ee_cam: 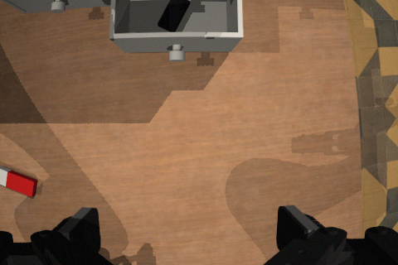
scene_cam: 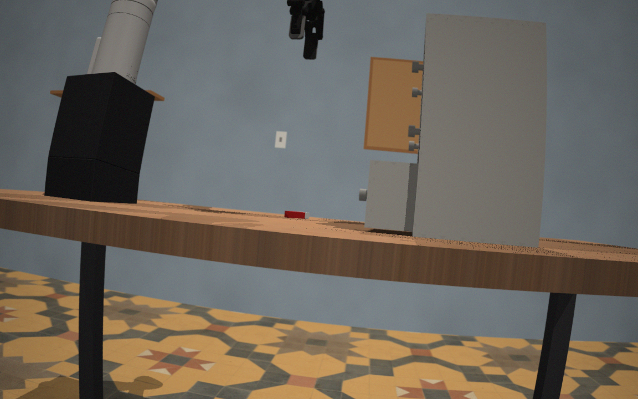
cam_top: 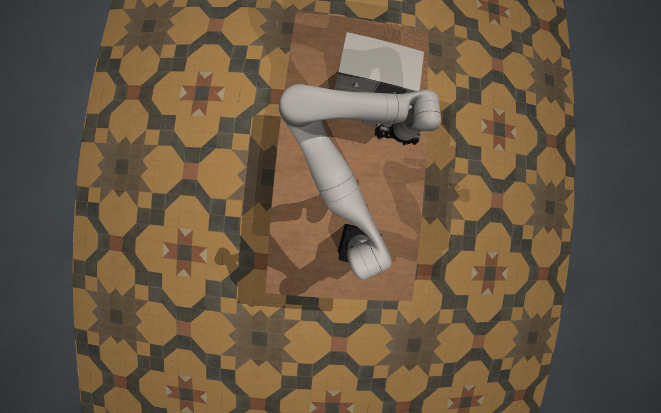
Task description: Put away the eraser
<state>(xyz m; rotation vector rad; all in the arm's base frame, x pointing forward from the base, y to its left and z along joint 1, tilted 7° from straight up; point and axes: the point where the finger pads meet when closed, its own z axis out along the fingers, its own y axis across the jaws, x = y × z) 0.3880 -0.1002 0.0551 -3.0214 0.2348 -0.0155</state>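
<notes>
The white eraser lies 280 mm below my hand, 250 mm to the left of it and 10 mm behind it. The rest, counted from my hand: dark block: 270 mm below, 190 mm ahead, 20 mm to the right.
</notes>
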